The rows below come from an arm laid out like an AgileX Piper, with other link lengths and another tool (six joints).
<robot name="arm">
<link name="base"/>
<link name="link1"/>
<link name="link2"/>
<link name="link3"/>
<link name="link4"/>
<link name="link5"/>
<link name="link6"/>
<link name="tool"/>
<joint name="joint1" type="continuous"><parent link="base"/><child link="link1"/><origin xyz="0 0 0.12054" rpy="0 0 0"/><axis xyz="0 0 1"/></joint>
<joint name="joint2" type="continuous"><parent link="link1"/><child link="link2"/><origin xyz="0 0 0" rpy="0 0 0"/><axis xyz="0 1 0"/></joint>
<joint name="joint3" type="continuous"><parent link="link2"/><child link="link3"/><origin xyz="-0.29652 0 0.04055" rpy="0 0 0"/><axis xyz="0 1 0"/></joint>
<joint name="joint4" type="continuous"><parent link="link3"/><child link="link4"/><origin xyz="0.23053 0 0.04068" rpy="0 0 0"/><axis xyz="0.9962 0 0.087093"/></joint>
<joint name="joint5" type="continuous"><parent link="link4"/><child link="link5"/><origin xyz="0 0 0" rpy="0 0 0"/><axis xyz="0 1 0"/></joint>
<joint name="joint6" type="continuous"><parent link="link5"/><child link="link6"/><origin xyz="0.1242 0 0.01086" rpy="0 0 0"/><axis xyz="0.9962 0 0.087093"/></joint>
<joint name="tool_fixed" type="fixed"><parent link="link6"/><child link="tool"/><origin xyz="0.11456 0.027 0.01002" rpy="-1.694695 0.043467 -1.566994"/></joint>
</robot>
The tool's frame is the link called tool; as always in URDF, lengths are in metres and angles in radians. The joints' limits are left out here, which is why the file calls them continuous.
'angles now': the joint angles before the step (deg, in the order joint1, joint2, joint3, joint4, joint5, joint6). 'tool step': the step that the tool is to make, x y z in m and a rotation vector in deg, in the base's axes. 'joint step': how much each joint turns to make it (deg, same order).
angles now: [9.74, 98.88, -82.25, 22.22, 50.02, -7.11]
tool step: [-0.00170, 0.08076, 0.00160, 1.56, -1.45, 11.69]
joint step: [8.79, 6.52, -8.38, 2.87, 1.30, -3.59]
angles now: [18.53, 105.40, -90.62, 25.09, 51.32, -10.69]
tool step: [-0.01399, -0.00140, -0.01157, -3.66, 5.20, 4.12]
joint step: [0.28, 2.87, -5.06, -2.46, 9.00, 0.16]
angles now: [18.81, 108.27, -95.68, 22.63, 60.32, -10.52]
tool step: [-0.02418, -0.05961, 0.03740, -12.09, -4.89, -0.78]
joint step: [-0.05, -9.18, 0.04, -14.73, 7.68, 3.96]
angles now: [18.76, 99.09, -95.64, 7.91, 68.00, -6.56]
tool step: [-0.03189, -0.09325, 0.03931, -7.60, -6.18, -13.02]
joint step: [-4.77, -14.48, 8.24, -12.57, 2.22, 8.09]
